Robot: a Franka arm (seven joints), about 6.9 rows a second.
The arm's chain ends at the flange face. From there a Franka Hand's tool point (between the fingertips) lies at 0.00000 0.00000 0.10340 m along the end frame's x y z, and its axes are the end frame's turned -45 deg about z.
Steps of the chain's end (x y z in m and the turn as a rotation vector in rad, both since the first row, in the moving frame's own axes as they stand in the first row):
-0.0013 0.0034 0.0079 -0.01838 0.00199 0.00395
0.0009 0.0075 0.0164 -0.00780 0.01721 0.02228
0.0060 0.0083 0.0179 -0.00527 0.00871 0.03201
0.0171 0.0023 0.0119 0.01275 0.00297 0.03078
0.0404 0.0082 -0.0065 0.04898 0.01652 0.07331
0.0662 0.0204 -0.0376 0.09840 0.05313 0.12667
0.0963 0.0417 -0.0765 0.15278 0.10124 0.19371
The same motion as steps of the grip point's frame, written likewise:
-0.0045 0.0030 0.0079 -0.01440 -0.01159 0.00395
-0.0040 0.0078 0.0164 -0.01768 0.00665 0.02228
-0.0014 0.0111 0.0179 -0.00989 0.00243 0.03201
0.0116 0.0130 0.0119 0.00692 0.01112 0.03078
0.0276 0.0322 -0.0066 0.02295 0.04632 0.07331
0.0436 0.0586 -0.0382 0.03201 0.10715 0.12667
0.0573 0.0956 -0.0782 0.03644 0.17962 0.19371

